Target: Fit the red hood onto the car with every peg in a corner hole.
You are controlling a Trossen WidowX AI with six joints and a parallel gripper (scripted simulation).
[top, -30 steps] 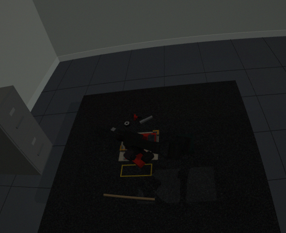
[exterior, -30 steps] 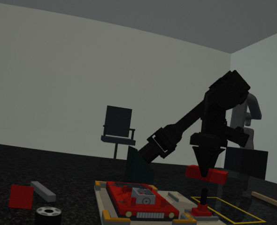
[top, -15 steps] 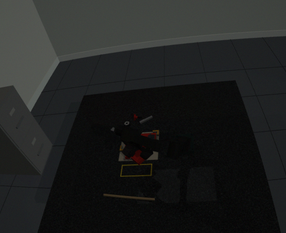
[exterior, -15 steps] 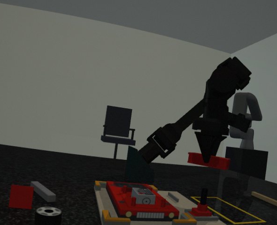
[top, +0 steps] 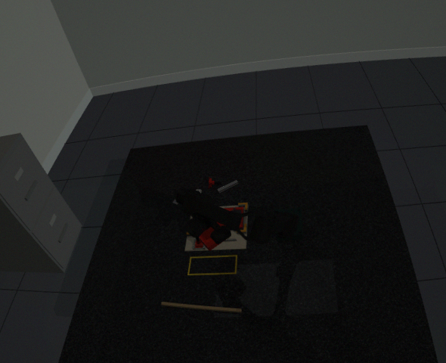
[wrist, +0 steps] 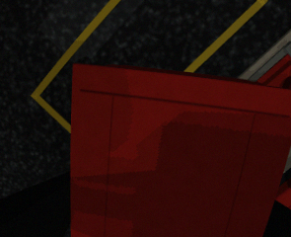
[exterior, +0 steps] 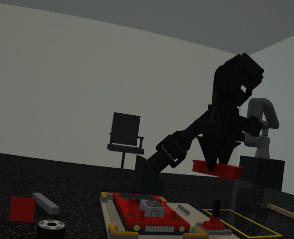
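Now: the grey engine block 15 cm to the right of my gripper tip, 8 cm below it and 6 cm ahead of it. Round my gripper tip: orange-cornered jig (14 cm to the right, 10 cm below, 4 cm ahead); red hood (1 cm above); wooden stick (24 cm to the left, 10 cm below, 3 cm ahead).
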